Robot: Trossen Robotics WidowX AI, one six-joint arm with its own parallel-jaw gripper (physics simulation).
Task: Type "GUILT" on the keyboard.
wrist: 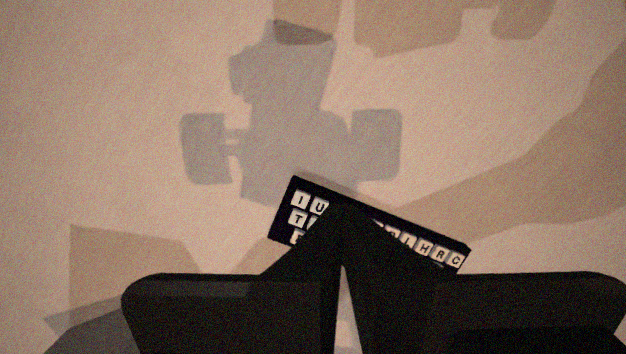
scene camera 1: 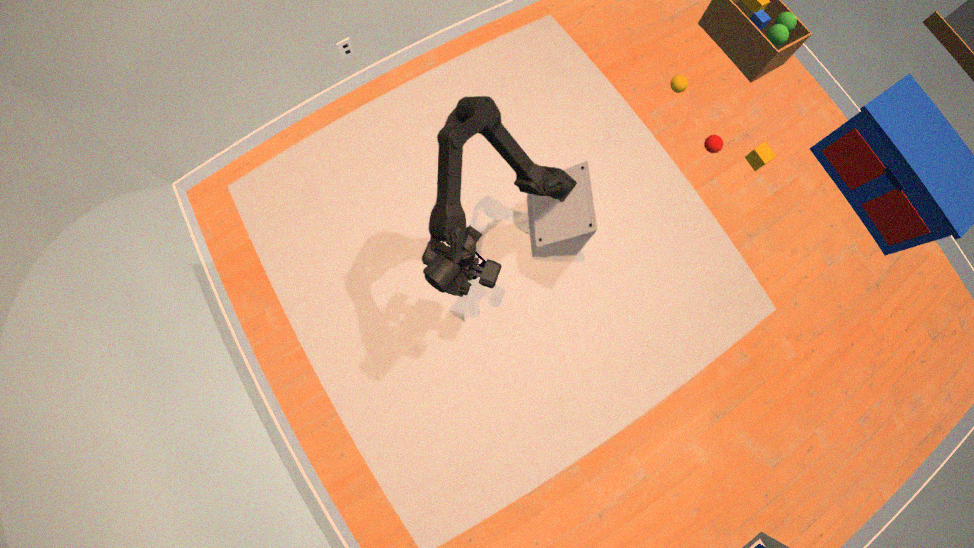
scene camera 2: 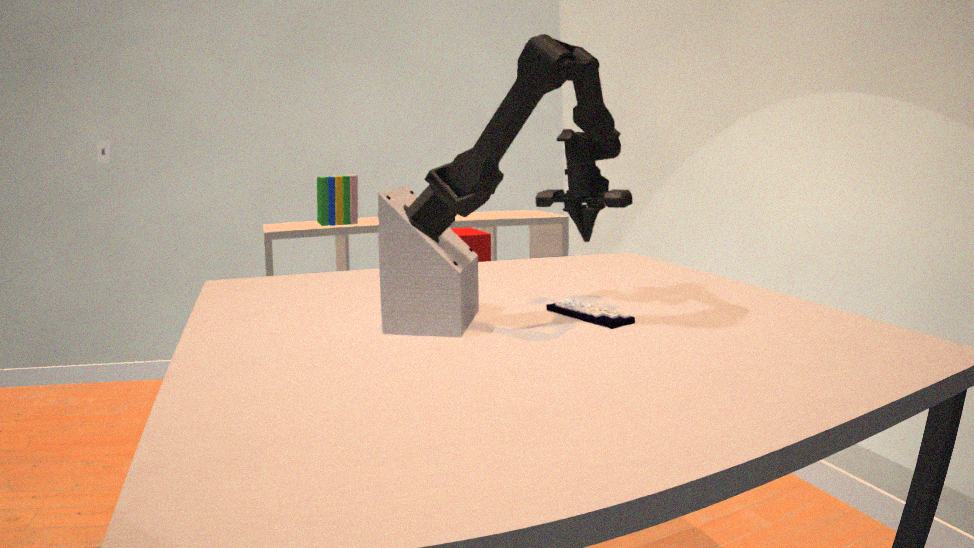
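Seen in the pictures: gripper, fingertip midpoint: (wrist: 340,213) (scene camera 2: 587,241); arm's base at its link origin: (scene camera 1: 562,186) (scene camera 2: 420,224).
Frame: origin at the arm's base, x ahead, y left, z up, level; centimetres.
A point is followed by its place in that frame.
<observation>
A small black keyboard (scene camera 2: 589,313) {x 25.7, y -14.9, z -16.5 cm} (wrist: 285,227) {x 27.2, y -4.6, z -16.8 cm} with white letter keys lies flat on the table, in front of the robot's base. In scene camera 1 it is hidden under the arm. In the wrist view the keys I, U and T show at its left end and H, R and C at its right end; the fingers hide its middle and much of its lower rows. My gripper (scene camera 2: 586,238) {x 34.5, y -5.6, z -5.2 cm} (wrist: 340,213) {x 34.5, y -5.6, z -5.2 cm} is shut with nothing between the fingers. It points down and hangs above the keyboard, clear of the keys.
The grey base block (scene camera 1: 565,218) {x 6.6, y 6.1, z -0.2 cm} (scene camera 2: 422,293) {x -2.4, y -4.1, z -10.8 cm} stands on the table (scene camera 1: 544,408) {x 46.7, y 35.1, z -18.0 cm} (scene camera 2: 408,422) {x -23.7, y -34.0, z -18.0 cm}. Beyond the table are a shelf (scene camera 2: 299,228) with books (scene camera 2: 337,200), a red box (scene camera 2: 474,244), a blue unit (scene camera 1: 919,149), a brown box (scene camera 1: 742,44) and loose balls on the floor. Arm shadows fall around the keyboard.
</observation>
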